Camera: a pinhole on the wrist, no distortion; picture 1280 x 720 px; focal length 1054.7 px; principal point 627.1 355.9 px. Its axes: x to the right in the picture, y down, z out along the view. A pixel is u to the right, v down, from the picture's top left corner.
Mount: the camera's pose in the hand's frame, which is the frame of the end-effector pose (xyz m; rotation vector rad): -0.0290 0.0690 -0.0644 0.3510 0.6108 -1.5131
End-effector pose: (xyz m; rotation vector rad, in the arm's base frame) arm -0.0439 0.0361 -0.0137 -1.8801 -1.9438 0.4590
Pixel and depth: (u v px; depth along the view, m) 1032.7 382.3 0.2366
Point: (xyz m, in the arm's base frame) -0.2024 0.0417 -0.0068
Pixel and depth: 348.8 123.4 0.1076
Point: -0.0386 0.0047 -0.0666
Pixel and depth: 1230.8 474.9 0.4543
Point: -0.4655 0.1031 0.0641
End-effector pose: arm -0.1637 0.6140 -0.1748 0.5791 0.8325 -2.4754
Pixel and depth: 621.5 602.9 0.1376
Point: -0.1973 0.5857 -0.1535
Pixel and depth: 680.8 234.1 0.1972
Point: -0.1975 0.5990 -0.0728
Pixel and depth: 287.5 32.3 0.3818
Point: -0.2092 0.4632 0.1324
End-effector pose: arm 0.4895 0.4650 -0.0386 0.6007 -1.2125 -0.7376
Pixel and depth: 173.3 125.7 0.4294
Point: 0.0874 0.4714 0.0115
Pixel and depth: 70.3 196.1 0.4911
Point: 0.0114 0.4609 0.0736
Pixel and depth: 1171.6 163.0 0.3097
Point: 0.3393 0.3447 -0.2229
